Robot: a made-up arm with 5 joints.
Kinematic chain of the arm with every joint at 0, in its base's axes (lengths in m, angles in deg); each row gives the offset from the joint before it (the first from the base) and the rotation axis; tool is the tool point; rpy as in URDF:
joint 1: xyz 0 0 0.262 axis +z
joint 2: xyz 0 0 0 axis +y
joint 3: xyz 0.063 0 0.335 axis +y
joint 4: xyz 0.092 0 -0.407 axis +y
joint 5: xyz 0.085 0 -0.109 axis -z
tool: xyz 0 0 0 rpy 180 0 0
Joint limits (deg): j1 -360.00..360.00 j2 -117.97..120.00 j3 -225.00..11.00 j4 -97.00..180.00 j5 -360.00..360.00
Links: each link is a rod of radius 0.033 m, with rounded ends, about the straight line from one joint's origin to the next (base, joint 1, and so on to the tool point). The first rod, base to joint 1, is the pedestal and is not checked.
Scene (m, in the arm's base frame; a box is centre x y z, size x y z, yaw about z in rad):
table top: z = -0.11
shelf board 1: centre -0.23 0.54 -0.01 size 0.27 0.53 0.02 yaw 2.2
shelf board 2: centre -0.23 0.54 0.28 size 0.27 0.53 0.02 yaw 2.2
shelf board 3: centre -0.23 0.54 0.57 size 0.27 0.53 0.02 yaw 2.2
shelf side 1: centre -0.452 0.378 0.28 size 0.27 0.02 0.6 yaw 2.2
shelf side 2: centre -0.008 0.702 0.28 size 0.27 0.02 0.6 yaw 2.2
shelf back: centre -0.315 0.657 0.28 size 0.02 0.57 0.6 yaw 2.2
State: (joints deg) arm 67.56 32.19 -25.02 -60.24 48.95
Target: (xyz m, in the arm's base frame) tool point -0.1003 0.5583 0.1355
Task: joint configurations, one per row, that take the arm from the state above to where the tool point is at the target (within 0.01 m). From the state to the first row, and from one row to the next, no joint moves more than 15 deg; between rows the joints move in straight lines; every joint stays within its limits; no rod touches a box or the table.
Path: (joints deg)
1: 78.43 34.30 -33.51 -57.68 48.95
2: 89.31 36.42 -42.00 -55.11 48.95
3: 100.18 38.53 -50.48 -52.55 48.95

